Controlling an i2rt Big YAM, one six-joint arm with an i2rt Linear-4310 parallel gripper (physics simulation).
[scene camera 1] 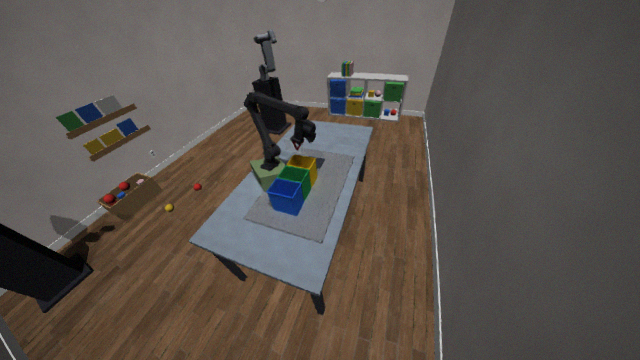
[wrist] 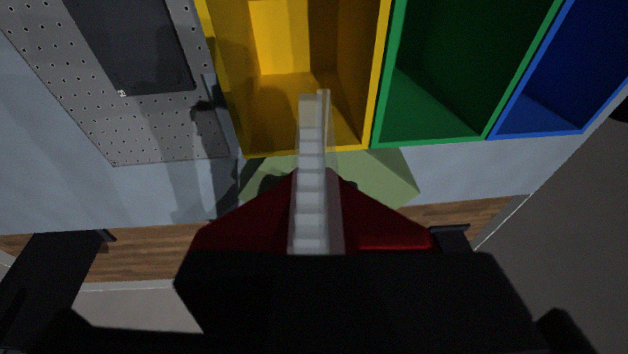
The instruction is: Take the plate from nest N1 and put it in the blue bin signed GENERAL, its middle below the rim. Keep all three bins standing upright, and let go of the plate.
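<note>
The clear, ribbed plate stands edge-on between the red fingertips of my gripper. The gripper is shut on it and hangs high near the yellow bin. In the wrist view the plate's far end overlaps the yellow bin's interior. The green bin stands between the yellow bin and the blue bin. All three bins are upright in a row. The bins' signs are not readable. The blue bin is open at the top, at the far right in the wrist view.
A dark flat pad lies on the grey perforated mat beside the yellow bin; its small label is unreadable. The mat lies on the blue-grey table. The arm's base stands on a pale green block behind the bins.
</note>
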